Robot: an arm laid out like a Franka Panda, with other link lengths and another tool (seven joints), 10 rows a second.
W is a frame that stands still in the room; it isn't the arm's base.
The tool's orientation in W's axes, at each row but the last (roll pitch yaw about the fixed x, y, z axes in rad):
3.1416 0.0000 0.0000
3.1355 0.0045 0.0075
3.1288 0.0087 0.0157
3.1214 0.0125 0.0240
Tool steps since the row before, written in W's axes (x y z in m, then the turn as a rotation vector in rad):
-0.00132 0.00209 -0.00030 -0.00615 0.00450 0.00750
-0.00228 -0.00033 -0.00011 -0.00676 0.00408 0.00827
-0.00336 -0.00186 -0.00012 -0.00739 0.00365 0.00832
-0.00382 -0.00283 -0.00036 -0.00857 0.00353 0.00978
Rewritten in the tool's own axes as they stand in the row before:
-0.00132 -0.00209 0.00030 -0.00615 -0.00450 -0.00750
-0.00228 0.00031 0.00012 -0.00677 -0.00408 -0.00826
-0.00339 0.00180 0.00017 -0.00740 -0.00366 -0.00830
-0.00388 0.00273 0.00046 -0.00860 -0.00354 -0.00975

